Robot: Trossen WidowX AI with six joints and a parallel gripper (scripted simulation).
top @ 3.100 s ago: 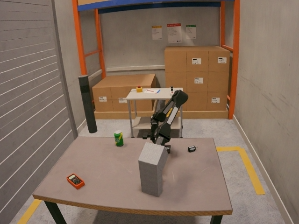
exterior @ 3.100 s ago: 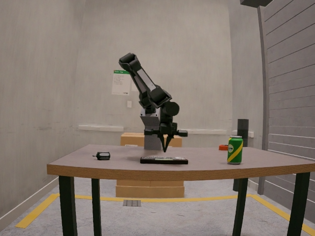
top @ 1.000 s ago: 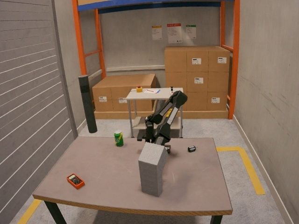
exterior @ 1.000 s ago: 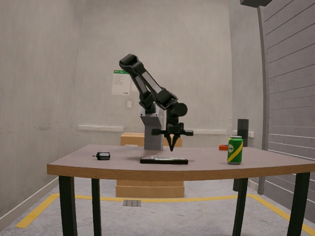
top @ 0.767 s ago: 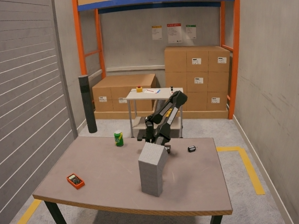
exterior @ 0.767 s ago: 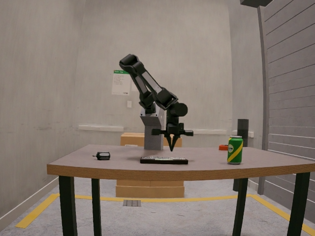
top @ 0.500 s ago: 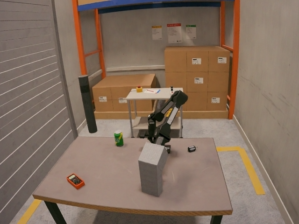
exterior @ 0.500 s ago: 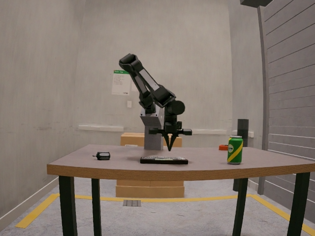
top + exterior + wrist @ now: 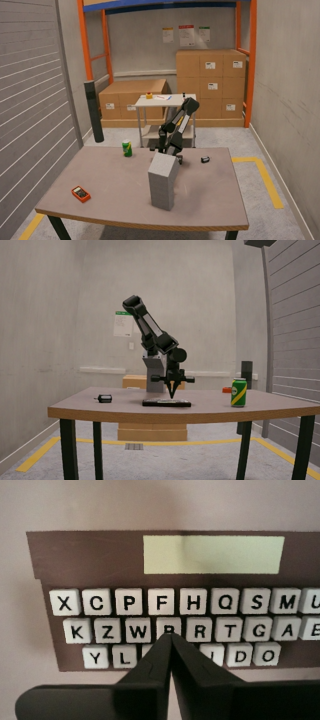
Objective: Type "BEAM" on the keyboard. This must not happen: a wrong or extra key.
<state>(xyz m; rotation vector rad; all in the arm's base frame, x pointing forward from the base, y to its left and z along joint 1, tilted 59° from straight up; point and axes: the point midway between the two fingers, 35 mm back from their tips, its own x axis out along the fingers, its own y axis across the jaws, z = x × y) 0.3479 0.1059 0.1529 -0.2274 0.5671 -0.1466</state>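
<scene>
Right now my hand is 80 mm to the left of the key, 50 mm above it and 10 mm past it. Also, from my hand: orange multimeter: 500 mm to the left, 370 mm behind, 40 mm below; then small black device: 300 mm to the right, 40 mm below, 20 mm behind; then can: 280 mm to the left, 90 mm ahead.
</scene>
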